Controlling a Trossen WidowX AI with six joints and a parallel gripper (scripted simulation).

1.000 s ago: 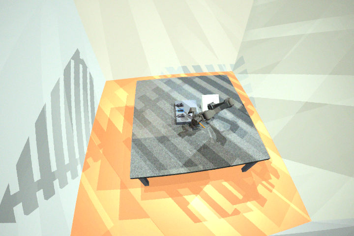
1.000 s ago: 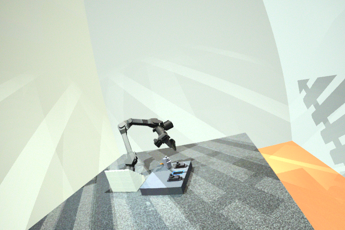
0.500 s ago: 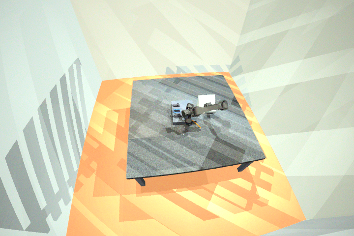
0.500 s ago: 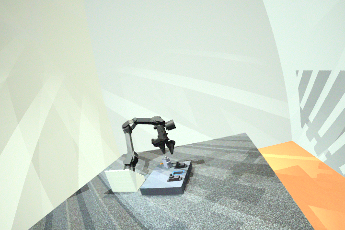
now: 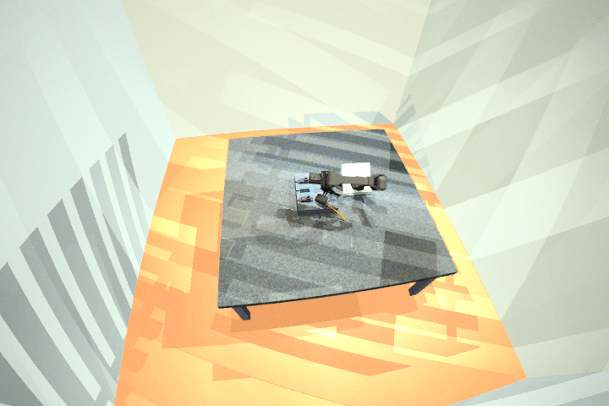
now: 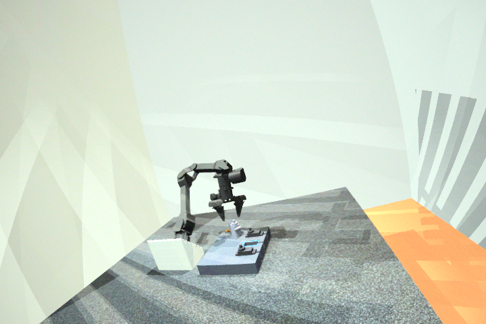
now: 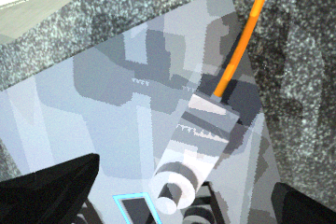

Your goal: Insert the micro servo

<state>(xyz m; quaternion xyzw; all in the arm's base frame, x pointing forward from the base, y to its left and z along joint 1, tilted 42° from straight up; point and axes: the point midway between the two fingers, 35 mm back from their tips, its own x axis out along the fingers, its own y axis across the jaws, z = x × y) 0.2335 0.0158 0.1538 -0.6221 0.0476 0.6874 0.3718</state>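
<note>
The deck is 2 cm behind my gripper tip, 11 cm to the right of it and 10 cm below it.
</note>
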